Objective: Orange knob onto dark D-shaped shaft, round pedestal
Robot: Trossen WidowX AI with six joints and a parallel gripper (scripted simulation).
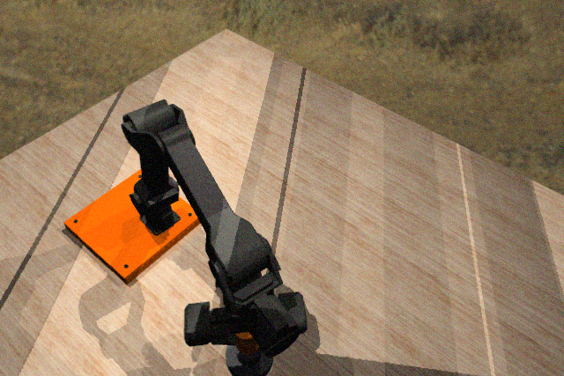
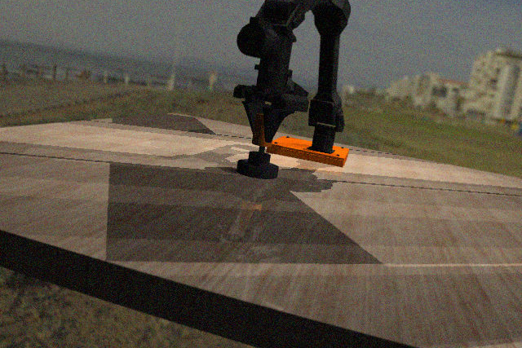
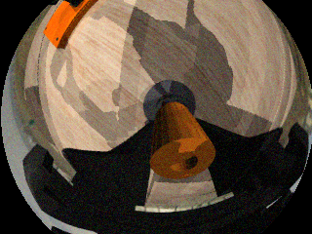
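My gripper tip is now 20 mm below the orange knob. Round my gripper tip: dark round pedestal 40 mm below.
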